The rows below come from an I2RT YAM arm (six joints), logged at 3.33 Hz.
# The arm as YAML. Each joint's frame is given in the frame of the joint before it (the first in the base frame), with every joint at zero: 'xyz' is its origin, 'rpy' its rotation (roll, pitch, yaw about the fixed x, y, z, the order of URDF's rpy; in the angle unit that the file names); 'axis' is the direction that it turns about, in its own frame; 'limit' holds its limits. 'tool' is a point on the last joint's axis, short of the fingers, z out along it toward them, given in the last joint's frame.
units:
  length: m
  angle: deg
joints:
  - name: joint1
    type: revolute
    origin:
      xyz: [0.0, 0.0, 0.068]
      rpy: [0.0, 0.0, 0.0]
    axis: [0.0, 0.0, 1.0]
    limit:
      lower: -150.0
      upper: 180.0
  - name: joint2
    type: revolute
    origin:
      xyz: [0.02, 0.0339, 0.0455]
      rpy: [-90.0, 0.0, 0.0]
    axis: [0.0, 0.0, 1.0]
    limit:
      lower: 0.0
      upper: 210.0
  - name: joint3
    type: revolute
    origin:
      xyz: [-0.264, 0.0, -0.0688]
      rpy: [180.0, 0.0, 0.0]
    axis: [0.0, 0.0, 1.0]
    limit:
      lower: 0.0
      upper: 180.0
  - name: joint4
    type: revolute
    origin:
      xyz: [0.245, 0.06, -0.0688]
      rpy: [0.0, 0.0, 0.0]
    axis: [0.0, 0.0, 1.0]
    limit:
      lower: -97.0
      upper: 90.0
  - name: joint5
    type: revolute
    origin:
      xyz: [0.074, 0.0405, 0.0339]
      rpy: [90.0, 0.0, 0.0]
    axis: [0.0, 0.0, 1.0]
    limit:
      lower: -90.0
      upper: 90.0
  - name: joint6
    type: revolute
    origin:
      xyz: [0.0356, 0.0, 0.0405]
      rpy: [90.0, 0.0, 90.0]
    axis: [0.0, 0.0, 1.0]
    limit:
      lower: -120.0
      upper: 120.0
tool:
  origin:
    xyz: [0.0, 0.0, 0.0]
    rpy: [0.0, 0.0, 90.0]
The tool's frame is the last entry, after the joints.
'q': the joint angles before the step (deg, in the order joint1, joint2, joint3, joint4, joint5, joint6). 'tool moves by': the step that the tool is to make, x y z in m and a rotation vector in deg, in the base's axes. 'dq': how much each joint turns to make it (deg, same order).
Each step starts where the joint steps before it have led.
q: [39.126, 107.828, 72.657, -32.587, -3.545, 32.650]
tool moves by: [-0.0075, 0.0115, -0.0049, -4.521, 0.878, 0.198]
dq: [2.391, 1.839, 1.905, -3.629, 3.463, 1.047]
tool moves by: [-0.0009, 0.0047, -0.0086, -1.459, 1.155, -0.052]
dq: [0.667, 1.780, 0.641, -0.697, 0.520, 0.588]
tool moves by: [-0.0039, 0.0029, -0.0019, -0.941, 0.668, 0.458]
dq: [0.747, 0.341, 0.164, -0.954, 0.313, 0.210]
